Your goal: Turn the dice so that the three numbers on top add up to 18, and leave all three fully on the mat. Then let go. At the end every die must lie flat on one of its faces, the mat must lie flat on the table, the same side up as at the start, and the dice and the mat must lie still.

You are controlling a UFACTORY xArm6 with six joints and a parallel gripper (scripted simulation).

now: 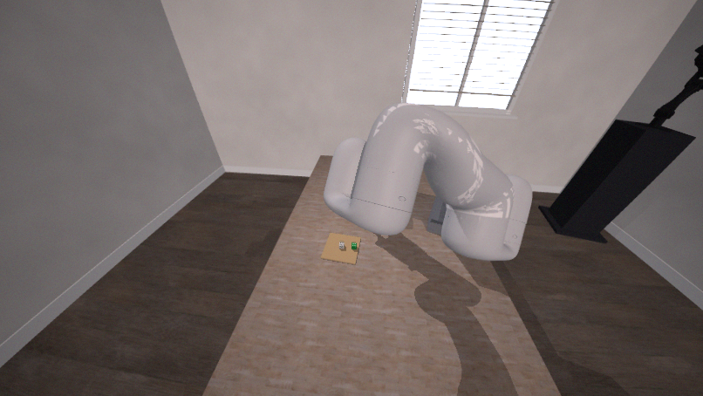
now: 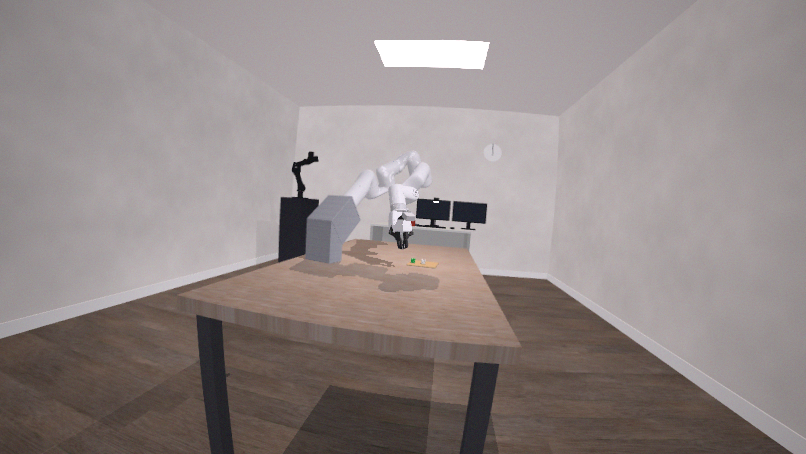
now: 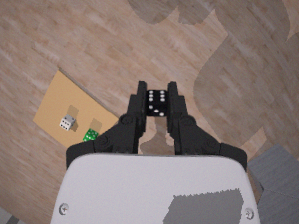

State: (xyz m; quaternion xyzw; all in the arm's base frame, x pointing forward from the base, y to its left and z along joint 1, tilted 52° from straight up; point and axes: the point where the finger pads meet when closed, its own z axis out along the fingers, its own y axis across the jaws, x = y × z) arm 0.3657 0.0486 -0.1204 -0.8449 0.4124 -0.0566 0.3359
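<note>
The black die lies 10 mm below my hand. The rest, counted from my hand: mat (170 mm to the left, 110 mm below, 50 mm ahead); white die (170 mm to the left, 100 mm below, 50 mm ahead); green die (160 mm to the left, 100 mm below).
</note>
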